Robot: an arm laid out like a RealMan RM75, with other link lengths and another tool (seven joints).
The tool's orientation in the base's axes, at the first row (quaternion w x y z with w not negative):
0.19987, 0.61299, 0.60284, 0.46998
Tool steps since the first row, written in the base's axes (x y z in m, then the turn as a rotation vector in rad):
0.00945, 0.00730, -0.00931, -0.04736, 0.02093, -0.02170
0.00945, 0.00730, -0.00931, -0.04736, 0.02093, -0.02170
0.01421, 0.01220, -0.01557, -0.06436, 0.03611, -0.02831
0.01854, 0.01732, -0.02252, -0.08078, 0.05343, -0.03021
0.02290, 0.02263, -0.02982, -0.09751, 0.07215, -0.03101
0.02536, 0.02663, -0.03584, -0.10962, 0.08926, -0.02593
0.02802, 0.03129, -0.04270, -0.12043, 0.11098, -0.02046
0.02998, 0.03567, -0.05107, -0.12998, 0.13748, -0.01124
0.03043, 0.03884, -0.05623, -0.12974, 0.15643, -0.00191
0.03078, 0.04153, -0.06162, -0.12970, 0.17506, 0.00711
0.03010, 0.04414, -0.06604, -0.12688, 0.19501, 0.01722
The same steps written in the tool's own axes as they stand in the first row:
0.00205, -0.00376, 0.01452, 0.02011, -0.04776, -0.02159
0.00205, -0.00376, 0.01452, 0.02011, -0.04776, -0.02159
0.00369, -0.00716, 0.02298, 0.03483, -0.06543, -0.02744
0.00538, -0.01141, 0.03149, 0.05302, -0.07937, -0.03438
0.00712, -0.01596, 0.04026, 0.07292, -0.09286, -0.04164
0.00840, -0.02026, 0.04643, 0.09253, -0.09872, -0.04847
0.00997, -0.02526, 0.05339, 0.11632, -0.10444, -0.05293
0.01089, -0.03182, 0.06040, 0.14558, -0.10734, -0.05662
0.01202, -0.03637, 0.06425, 0.16623, -0.10330, -0.05480
0.01265, -0.04108, 0.06798, 0.18652, -0.09955, -0.05309
0.01370, -0.04554, 0.07038, 0.20793, -0.09365, -0.04920

